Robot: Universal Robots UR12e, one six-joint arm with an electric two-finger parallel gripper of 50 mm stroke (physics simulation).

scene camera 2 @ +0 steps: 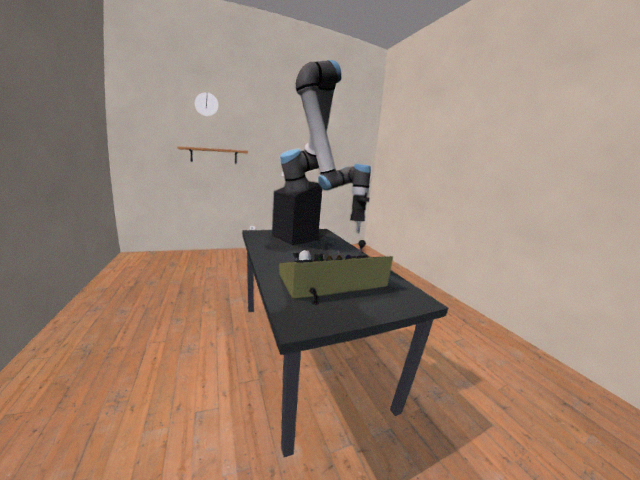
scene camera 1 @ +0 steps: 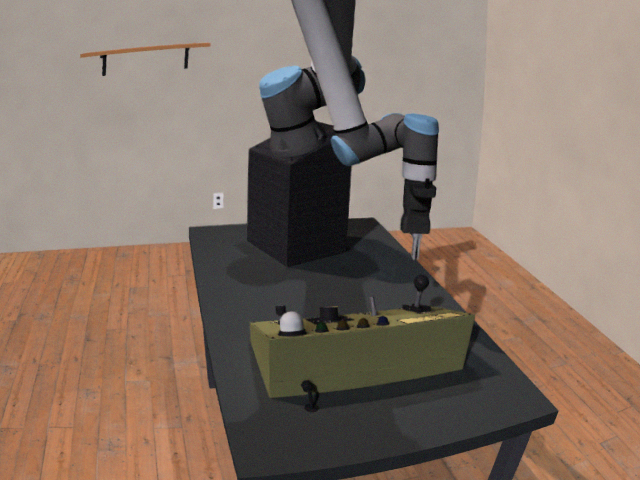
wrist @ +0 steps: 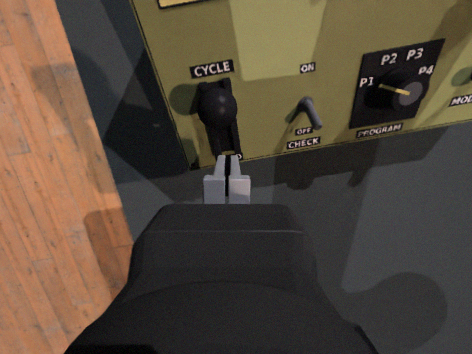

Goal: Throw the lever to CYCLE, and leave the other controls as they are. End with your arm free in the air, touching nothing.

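Places are measured from the arm's base along level axes (x ahead, y left, z up), in centimetres.
Pixels of known places: gripper, fingertip midpoint: (scene camera 2: pixel 357 232) (scene camera 1: pixel 414 258) (wrist: pixel 228 168); arm's base at its link origin: (scene camera 2: pixel 297 188) (scene camera 1: pixel 298 143).
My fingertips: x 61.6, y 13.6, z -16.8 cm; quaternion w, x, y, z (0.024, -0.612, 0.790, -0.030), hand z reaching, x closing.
For each thing: its top centre in the pictures, then the offset to it from my fingertips. "spot": a spot on its surface instead. Level surfaces: height alone.
- lever's black ball knob at its top centre: (wrist: pixel 216 110) (scene camera 1: pixel 421 274) (scene camera 2: pixel 362 239) dx +5.0, dy -0.2, dz -2.5 cm
- CYCLE label at a spot on its surface: (wrist: pixel 212 68) spot: dx +10.7, dy -0.6, dz -10.5 cm
- olive control box at its top centre: (scene camera 1: pixel 363 288) (scene camera 2: pixel 337 243) dx +9.6, dy -18.5, dz -1.9 cm
- CHECK toggle at its top centre: (wrist: pixel 318 114) (scene camera 1: pixel 373 298) dx +2.3, dy -12.0, dz -9.1 cm
- PROGRAM knob at its top centre: (wrist: pixel 416 87) (scene camera 1: pixel 329 305) dx +2.5, dy -24.0, dz -9.2 cm
- white dome at a spot on its surface: (scene camera 1: pixel 291 322) spot: dx +18.7, dy -38.7, dz -3.0 cm
- small black fixture at a spot on its surface: (scene camera 1: pixel 311 396) (scene camera 2: pixel 315 296) spot: dx +25.7, dy -35.9, dz -19.1 cm
- table at its surface level: dz -21.9 cm
The lever's black ball knob (scene camera 1: pixel 421 283) (scene camera 2: pixel 361 243) (wrist: pixel 217 107) stands over the CYCLE end of its slot in the wrist view, just below the CYCLE label (wrist: pixel 212 68). The knob hides most of its shaft there; the label at the slot's other end is mostly hidden by the fingers. My gripper (scene camera 1: pixel 415 257) (scene camera 2: pixel 358 231) (wrist: pixel 228 168) is shut and empty, in the air above the knob's level, with a visible gap between fingertips and knob in both scene views. The olive control box (scene camera 1: pixel 367 359) (scene camera 2: pixel 341 276) (wrist: pixel 270 105) carries the lever.
The CHECK toggle (scene camera 1: pixel 372 305) (wrist: pixel 312 114) leans toward OFF. The PROGRAM knob (scene camera 1: pixel 328 313) (wrist: pixel 400 90) is beside it. A white dome (scene camera 1: pixel 291 322) and several small coloured domes line the box's other long side. A small black fixture (scene camera 1: pixel 311 396) (scene camera 2: pixel 314 296) stands by the box on the table (scene camera 1: pixel 392 428).
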